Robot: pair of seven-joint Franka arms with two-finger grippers.
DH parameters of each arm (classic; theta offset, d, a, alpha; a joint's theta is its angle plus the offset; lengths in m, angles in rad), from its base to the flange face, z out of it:
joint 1: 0 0.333 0 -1.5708
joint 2: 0 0 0 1.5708
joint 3: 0 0.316 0.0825 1.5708
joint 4: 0 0 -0.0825 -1.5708
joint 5: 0 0.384 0 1.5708
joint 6: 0 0 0.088 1.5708
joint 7: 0 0.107 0 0
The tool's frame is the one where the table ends.
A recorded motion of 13 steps. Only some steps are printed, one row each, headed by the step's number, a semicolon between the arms.
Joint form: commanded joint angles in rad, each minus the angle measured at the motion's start. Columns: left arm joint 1, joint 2, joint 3, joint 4, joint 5, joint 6, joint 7; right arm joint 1, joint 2, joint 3, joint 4, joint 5, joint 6, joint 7.
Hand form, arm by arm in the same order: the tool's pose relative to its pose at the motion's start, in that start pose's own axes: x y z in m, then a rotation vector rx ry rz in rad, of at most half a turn. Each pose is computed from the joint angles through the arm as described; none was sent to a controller.
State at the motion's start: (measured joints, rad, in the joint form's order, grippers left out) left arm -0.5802 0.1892 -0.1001 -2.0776 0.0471 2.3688 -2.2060; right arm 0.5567 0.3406 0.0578 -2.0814 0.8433 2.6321 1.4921
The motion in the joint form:
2: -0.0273 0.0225 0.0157 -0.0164 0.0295 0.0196 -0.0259; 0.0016 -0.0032 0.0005 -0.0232 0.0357 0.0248 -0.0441
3: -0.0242 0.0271 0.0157 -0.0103 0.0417 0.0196 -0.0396; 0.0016 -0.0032 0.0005 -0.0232 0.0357 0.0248 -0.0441
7: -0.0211 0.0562 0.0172 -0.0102 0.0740 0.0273 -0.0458; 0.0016 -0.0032 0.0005 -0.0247 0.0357 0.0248 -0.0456
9: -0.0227 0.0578 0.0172 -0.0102 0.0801 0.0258 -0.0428; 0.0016 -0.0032 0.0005 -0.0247 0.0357 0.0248 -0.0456
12: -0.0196 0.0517 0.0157 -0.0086 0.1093 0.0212 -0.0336; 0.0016 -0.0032 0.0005 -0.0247 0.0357 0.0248 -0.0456
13: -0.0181 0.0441 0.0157 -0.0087 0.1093 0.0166 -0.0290; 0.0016 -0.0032 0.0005 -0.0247 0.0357 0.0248 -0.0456
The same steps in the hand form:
2: -0.0033 -0.0079 0.0181 0.0040 0.0264 0.0086; 0.0078 0.0046 0.0025 0.0110 -0.0026 -0.0073
3: -0.0027 -0.0053 0.0183 -0.0024 0.0321 0.0006; 0.0078 0.0046 0.0025 0.0110 -0.0026 -0.0073
7: 0.0001 -0.0048 0.0346 0.0030 0.0595 0.0148; 0.0083 0.0050 0.0029 0.0099 -0.0017 -0.0083
9: -0.0005 -0.0055 0.0356 0.0032 0.0643 0.0240; 0.0083 0.0050 0.0029 0.0099 -0.0017 -0.0083
12: 0.0003 -0.0043 0.0318 -0.0114 0.0786 0.0528; 0.0083 0.0050 0.0029 0.0099 -0.0017 -0.0083
13: 0.0012 -0.0037 0.0278 -0.0143 0.0782 0.0554; 0.0083 0.0050 0.0029 0.0099 -0.0017 -0.0083

